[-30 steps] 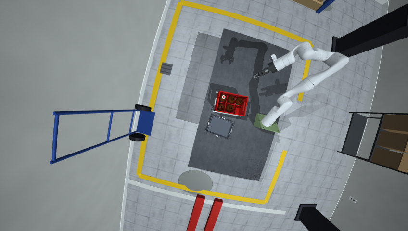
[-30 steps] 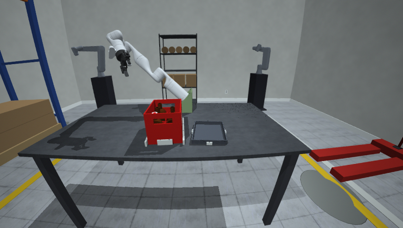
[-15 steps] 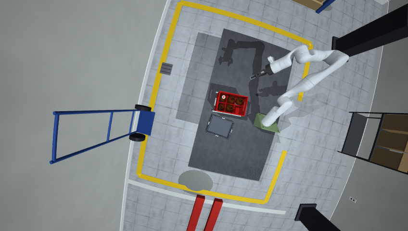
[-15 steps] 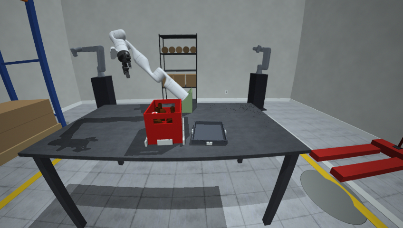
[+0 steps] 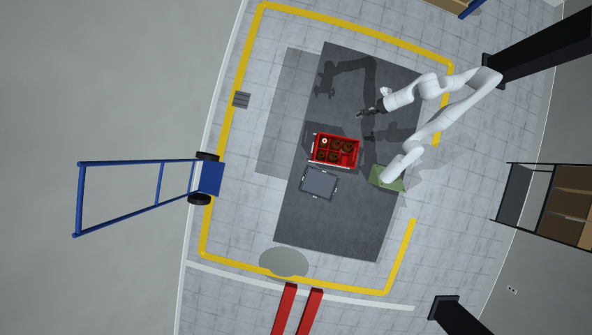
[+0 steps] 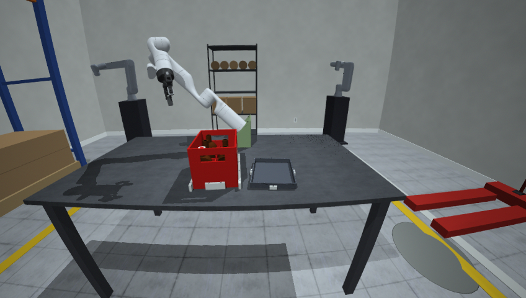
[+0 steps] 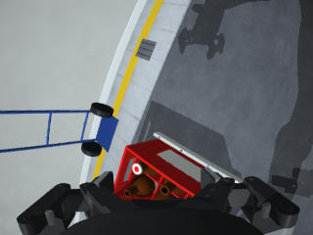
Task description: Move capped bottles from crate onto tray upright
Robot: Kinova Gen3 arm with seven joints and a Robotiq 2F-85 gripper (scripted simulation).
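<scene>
The red crate lies 6 cm ahead of my hand, 19 cm to the left of it and 26 cm below it. Round my hand: grey tray (10 cm ahead, 44 cm to the left, 33 cm below).
</scene>
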